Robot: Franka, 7 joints.
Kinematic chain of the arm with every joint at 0, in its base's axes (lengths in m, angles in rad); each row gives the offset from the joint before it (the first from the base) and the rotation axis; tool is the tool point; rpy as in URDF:
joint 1: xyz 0 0 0.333 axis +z
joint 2: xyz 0 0 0 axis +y
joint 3: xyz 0 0 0.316 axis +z
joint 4: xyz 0.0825 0 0 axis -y
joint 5: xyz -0.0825 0 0.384 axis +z
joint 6: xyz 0 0 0 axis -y
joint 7: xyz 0.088 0 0 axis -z
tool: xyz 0 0 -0.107 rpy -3.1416 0 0
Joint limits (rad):
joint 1: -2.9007..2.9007
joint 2: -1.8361..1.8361
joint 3: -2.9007..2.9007
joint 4: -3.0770..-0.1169
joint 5: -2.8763..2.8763
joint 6: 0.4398..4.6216
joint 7: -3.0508..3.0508
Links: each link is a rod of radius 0.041 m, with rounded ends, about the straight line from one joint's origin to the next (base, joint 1, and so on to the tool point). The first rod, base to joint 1, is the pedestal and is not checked.
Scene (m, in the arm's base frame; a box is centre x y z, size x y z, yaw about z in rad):
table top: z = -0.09
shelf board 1: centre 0.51 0.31 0 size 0.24 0.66 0.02 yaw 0.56
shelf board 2: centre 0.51 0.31 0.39 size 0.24 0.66 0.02 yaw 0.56
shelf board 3: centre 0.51 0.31 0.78 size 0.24 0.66 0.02 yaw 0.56
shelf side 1: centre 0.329 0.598 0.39 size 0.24 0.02 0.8 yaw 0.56
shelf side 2: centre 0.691 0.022 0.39 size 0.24 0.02 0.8 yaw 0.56
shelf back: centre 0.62 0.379 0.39 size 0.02 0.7 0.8 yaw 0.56
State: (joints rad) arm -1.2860 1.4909 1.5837 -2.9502 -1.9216 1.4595 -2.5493
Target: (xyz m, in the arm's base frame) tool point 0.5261 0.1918 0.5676
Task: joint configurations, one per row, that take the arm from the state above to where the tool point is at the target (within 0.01 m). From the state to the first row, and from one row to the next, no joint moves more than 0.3 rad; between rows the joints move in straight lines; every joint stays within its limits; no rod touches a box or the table.
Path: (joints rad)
1: -1.3220 1.5086 1.8411 -2.8380 -1.9620 1.4778 -2.5493
2: -1.3579 1.5263 2.0985 -2.7258 -2.0024 1.4962 -2.5493
3: -1.3939 1.5440 2.3558 -2.6136 -2.0428 1.5145 -2.5493
4: -1.1855 1.4030 2.1992 -2.3506 -2.1003 1.5730 -2.5493
5: -0.9770 1.2621 2.0426 -2.0876 -2.1578 1.6315 -2.5493

